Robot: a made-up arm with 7 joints. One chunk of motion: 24 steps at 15 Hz.
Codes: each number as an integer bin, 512 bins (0 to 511) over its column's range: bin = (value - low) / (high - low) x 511, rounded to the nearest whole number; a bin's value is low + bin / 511 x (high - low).
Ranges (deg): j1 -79..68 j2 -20..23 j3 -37..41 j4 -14..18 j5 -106..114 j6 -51..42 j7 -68..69
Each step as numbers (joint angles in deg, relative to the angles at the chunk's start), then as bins.
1 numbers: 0.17 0.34 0.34 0.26 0.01 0.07 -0.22
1 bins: 275 242 245 228 246 281 253
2 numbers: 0.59 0.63 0.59 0.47 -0.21 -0.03 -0.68
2 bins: 277 245 246 231 246 280 251
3 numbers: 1.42 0.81 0.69 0.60 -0.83 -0.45 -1.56
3 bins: 280 247 247 233 244 278 248
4 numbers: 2.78 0.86 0.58 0.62 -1.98 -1.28 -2.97
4 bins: 284 248 246 233 242 273 243
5 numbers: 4.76 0.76 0.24 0.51 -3.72 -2.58 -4.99
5 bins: 291 247 244 232 238 266 235
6 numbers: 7.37 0.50 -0.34 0.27 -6.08 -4.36 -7.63
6 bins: 300 244 240 228 232 256 225
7 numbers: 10.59 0.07 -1.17 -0.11 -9.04 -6.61 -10.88
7 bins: 311 239 235 222 225 244 213
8 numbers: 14.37 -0.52 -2.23 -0.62 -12.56 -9.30 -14.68
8 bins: 325 231 228 214 217 229 199
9 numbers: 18.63 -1.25 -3.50 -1.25 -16.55 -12.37 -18.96
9 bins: 339 223 219 204 208 212 183
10 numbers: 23.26 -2.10 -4.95 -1.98 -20.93 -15.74 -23.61
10 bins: 355 213 210 192 198 194 166
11 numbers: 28.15 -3.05 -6.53 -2.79 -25.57 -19.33 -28.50
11 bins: 372 201 200 179 187 174 147
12 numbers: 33.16 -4.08 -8.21 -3.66 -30.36 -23.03 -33.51
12 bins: 390 189 189 165 176 154 129
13 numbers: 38.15 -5.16 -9.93 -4.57 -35.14 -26.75 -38.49
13 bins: 407 176 177 151 165 133 110
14 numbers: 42.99 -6.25 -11.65 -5.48 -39.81 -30.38 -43.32
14 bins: 424 163 166 136 154 113 92
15 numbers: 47.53 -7.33 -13.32 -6.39 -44.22 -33.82 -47.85
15 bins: 440 151 155 122 143 94 75
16 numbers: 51.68 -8.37 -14.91 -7.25 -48.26 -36.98 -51.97
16 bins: 454 138 145 108 134 77 60
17 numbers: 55.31 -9.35 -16.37 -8.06 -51.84 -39.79 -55.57
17 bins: 467 127 135 95 126 62 46
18 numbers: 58.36 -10.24 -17.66 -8.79 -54.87 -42.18 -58.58
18 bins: 477 116 127 83 119 48 35
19 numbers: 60.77 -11.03 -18.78 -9.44 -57.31 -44.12 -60.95
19 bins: 486 107 119 73 113 38 26
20 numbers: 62.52 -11.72 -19.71 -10.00 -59.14 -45.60 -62.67
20 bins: 492 98 113 64 109 30 20
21 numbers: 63.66 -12.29 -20.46 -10.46 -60.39 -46.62 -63.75
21 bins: 496 92 108 57 106 24 16
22 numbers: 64.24 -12.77 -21.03 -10.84 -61.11 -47.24 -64.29
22 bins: 498 86 105 50 104 21 14
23 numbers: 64.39 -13.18 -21.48 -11.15 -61.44 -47.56 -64.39
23 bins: 498 81 102 46 104 19 13
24 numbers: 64.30 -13.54 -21.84 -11.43 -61.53 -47.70 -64.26
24 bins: 498 77 99 41 103 18 14
